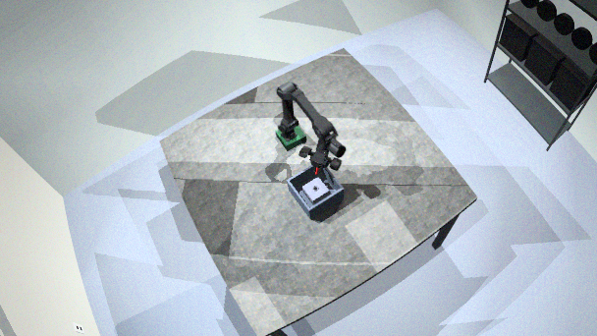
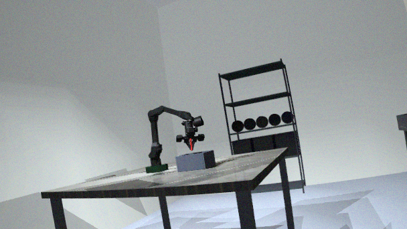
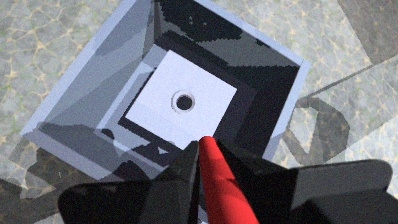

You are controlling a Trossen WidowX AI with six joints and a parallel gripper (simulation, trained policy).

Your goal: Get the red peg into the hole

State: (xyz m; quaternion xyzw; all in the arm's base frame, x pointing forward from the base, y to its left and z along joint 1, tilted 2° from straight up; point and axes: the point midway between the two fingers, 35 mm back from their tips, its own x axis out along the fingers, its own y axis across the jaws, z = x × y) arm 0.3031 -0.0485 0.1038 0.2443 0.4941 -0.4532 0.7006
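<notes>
Right now the white plate is 8 cm below my gripper tip, 4 cm to the right of it and 3 cm ahead of it. Round my gripper tip: red peg 3 cm above, 1 cm to the left; blue-grey box 10 cm below, 4 cm to the right, 3 cm ahead.
</notes>
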